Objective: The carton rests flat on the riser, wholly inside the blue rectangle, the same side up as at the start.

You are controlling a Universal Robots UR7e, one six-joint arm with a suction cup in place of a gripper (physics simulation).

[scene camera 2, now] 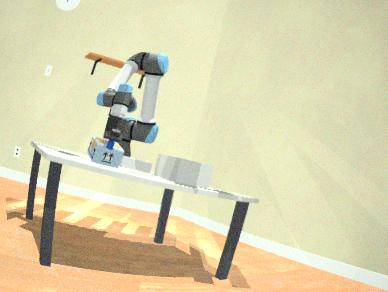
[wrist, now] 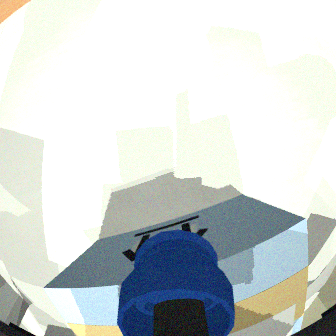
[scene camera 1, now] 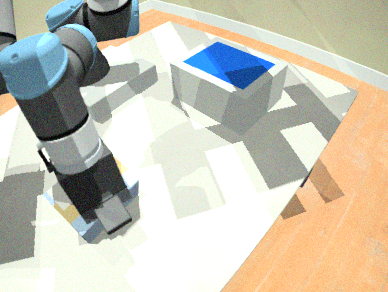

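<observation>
The carton is light blue with a tan band and black up-arrows on its side. It is at the near left of the table, far from the riser. My blue suction cup is pressed onto the carton's top face and holds it. The arm's tool hides the cup in scene camera 1. I cannot tell whether the carton's underside touches the table. The white riser stands at the far right, and the blue rectangle on its top is bare.
The white table ends on the right, with wooden floor beyond. A low flat white block lies between the carton and the riser. The arm's elbow and upper joints hang over the table's left side.
</observation>
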